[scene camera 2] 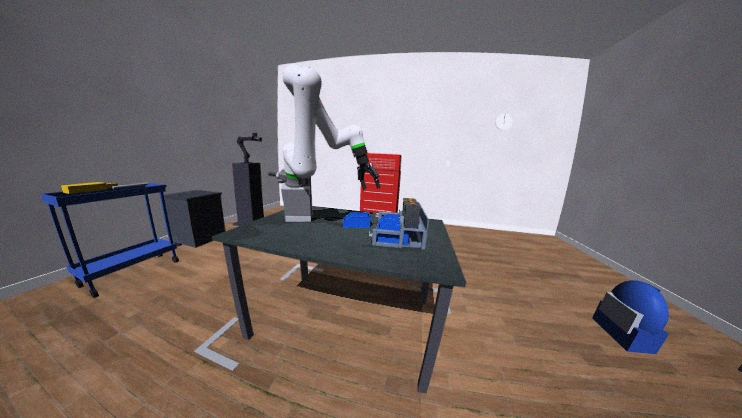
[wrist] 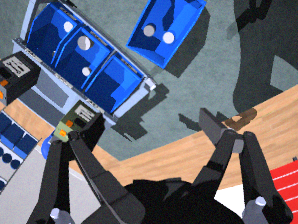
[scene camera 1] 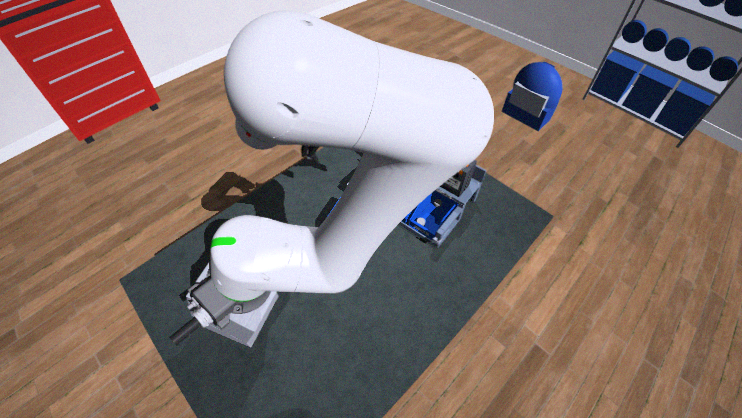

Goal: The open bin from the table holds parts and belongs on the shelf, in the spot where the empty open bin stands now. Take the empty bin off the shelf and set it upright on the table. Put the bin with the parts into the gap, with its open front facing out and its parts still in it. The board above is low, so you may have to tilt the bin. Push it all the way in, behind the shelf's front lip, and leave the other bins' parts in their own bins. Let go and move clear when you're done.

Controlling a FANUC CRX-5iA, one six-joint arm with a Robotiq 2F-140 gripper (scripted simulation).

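My gripper [wrist: 151, 118], visible. Shelf [scene camera 1: 470, 194], visible too.
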